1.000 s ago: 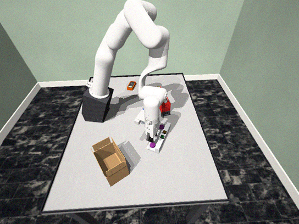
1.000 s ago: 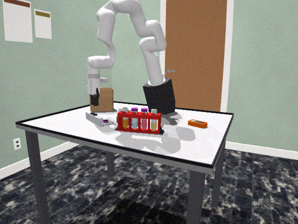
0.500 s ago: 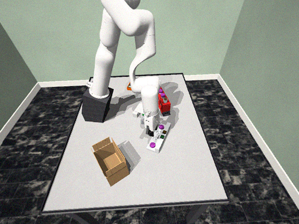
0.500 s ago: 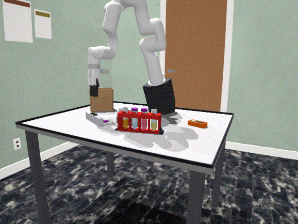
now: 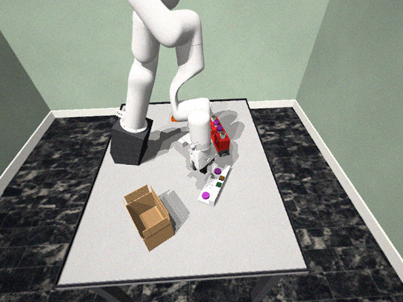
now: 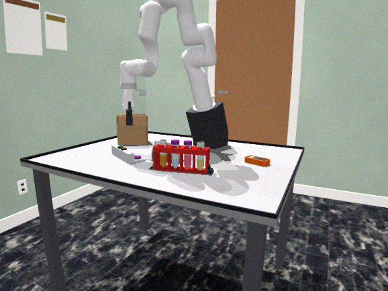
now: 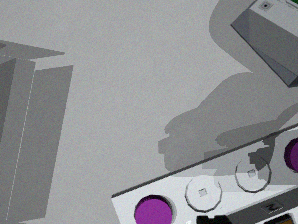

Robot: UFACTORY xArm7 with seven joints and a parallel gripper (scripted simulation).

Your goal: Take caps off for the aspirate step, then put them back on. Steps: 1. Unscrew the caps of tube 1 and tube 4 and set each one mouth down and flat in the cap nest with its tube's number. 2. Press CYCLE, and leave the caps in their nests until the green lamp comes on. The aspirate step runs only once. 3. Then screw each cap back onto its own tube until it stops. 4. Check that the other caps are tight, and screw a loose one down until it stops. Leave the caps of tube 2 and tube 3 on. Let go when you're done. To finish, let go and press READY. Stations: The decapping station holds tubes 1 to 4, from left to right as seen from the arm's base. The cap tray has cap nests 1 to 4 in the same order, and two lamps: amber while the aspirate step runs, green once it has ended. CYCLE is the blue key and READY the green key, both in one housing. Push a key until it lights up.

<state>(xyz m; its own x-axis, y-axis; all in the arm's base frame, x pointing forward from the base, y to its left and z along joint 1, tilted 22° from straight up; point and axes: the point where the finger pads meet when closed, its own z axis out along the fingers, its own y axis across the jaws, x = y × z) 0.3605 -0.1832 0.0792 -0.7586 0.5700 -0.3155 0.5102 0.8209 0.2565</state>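
The blue key lies 22 cm to the left of my hand, 10 cm below it and 8 cm behind it. The rest, counted from my hand: green key: 17 cm to the left, 10 cm below, 8 cm behind; then grey key housing: 20 cm to the left, 11 cm below, 6 cm behind; then orange device: 56 cm to the left, 26 cm behind, 15 cm below.
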